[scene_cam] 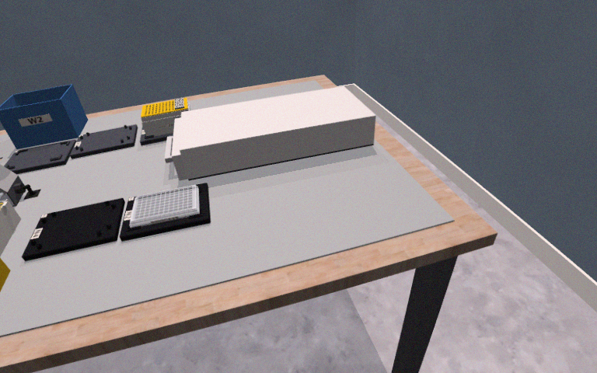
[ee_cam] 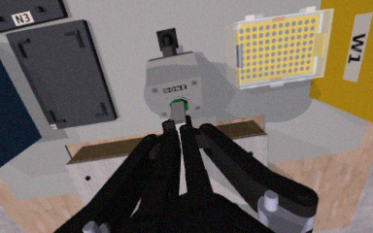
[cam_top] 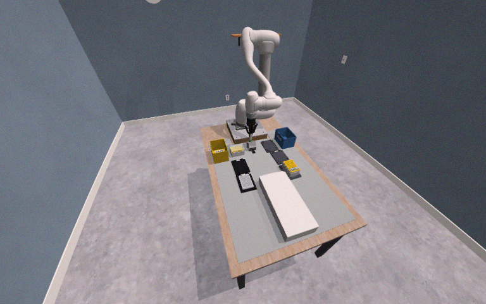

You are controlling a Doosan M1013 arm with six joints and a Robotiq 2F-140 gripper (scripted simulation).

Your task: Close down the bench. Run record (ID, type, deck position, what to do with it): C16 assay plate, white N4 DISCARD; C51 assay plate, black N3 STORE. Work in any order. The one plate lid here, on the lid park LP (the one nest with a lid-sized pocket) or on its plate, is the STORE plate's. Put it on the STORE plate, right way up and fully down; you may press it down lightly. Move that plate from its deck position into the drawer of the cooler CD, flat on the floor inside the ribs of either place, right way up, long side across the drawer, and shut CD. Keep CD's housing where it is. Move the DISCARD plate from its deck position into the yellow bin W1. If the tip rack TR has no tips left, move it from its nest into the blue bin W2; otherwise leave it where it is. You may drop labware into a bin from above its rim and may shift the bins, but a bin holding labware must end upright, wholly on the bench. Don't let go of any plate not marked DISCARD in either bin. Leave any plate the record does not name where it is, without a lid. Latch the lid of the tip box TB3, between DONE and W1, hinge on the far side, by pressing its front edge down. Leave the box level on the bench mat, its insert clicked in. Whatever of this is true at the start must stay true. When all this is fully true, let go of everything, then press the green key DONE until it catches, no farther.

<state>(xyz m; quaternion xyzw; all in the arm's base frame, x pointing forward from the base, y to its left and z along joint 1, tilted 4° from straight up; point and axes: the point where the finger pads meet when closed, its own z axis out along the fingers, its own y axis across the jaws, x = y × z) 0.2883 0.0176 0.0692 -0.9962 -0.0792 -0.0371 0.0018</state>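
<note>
Now: the green DONE key 5 cm below my hand. Round my hand: yellow bin W1 (8 cm ahead, 30 cm to the right, 8 cm below); then white plate (8 cm ahead, 30 cm to the right, 11 cm below); then black nest (25 cm ahead, 14 cm to the right, 11 cm below).
</note>
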